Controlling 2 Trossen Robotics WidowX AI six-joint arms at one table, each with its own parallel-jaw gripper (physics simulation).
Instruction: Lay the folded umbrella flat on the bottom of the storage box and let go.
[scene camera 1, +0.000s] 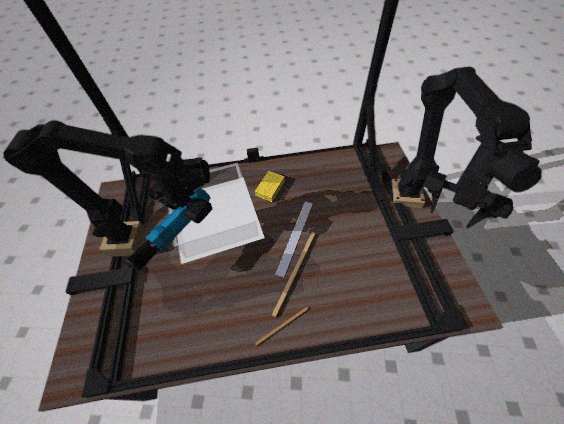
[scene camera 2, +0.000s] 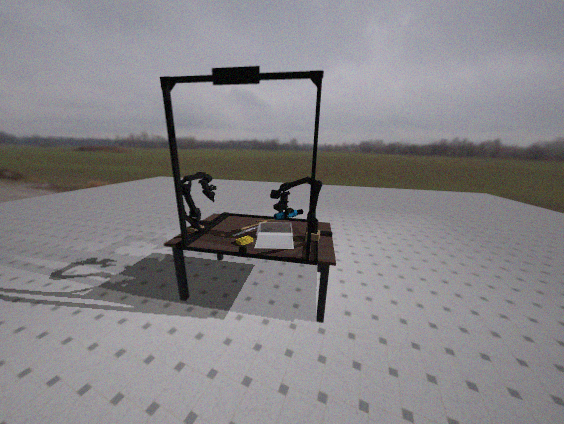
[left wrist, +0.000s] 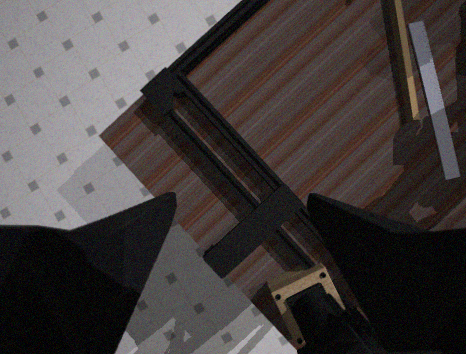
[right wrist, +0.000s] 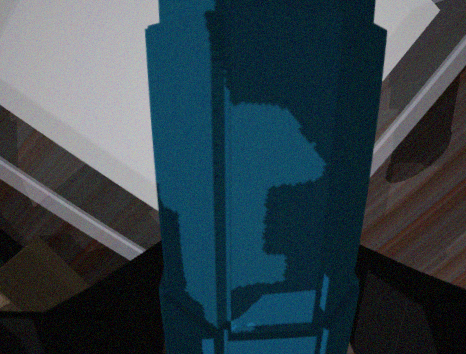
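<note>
The folded blue umbrella (scene camera 1: 170, 229) (scene camera 2: 288, 214) (right wrist: 250, 150) with black ends is in the air, roughly level in scene camera 2. My right gripper (scene camera 1: 192, 202) (right wrist: 248, 244) is shut on it, with one finger on each side. The storage box (scene camera 1: 227, 207) (scene camera 2: 274, 241) (right wrist: 75, 75) has a white bottom and see-through walls. In scene camera 1 the umbrella crosses over the box's left side, and its lower-left end reaches out beyond the box. My left gripper (scene camera 1: 451, 218) (scene camera 2: 213, 195) (left wrist: 242, 199) is open and empty, high at the table's right edge in scene camera 1.
A yellow block (scene camera 1: 270, 186) (scene camera 2: 244, 240) lies right of the box in scene camera 1. A grey strip (scene camera 1: 294, 240) (left wrist: 434, 100), a wooden stick (scene camera 1: 295, 275) (left wrist: 407, 65) and a thinner stick (scene camera 1: 282, 326) lie on the table. Black rails (scene camera 1: 275, 359) border the table.
</note>
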